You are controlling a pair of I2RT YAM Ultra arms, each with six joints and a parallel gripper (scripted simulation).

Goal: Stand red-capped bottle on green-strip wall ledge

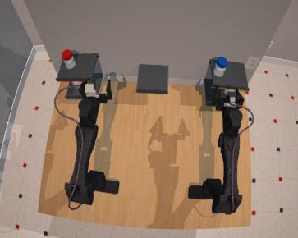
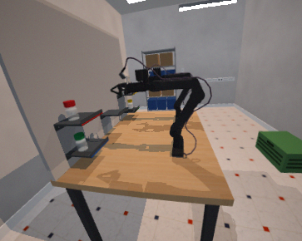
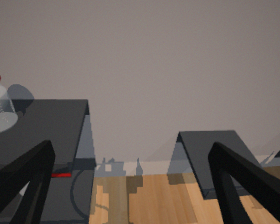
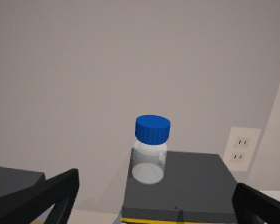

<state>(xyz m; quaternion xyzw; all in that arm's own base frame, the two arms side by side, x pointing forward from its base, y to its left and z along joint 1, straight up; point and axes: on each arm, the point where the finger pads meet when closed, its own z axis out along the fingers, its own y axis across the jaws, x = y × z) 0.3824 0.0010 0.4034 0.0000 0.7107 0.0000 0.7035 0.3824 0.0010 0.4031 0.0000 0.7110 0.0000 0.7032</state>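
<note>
Right now the red-capped bottle is 210 mm to the left of my left hand, 170 mm ahead of it and 80 mm below it. Also, from my left hand: yellow-capped bottle (670 mm to the right, 270 mm below, 190 mm ahead); then blue-capped bottle (560 mm to the right, 180 mm ahead, 80 mm below); then green-capped bottle (270 mm below, 220 mm to the left, 170 mm ahead).
</note>
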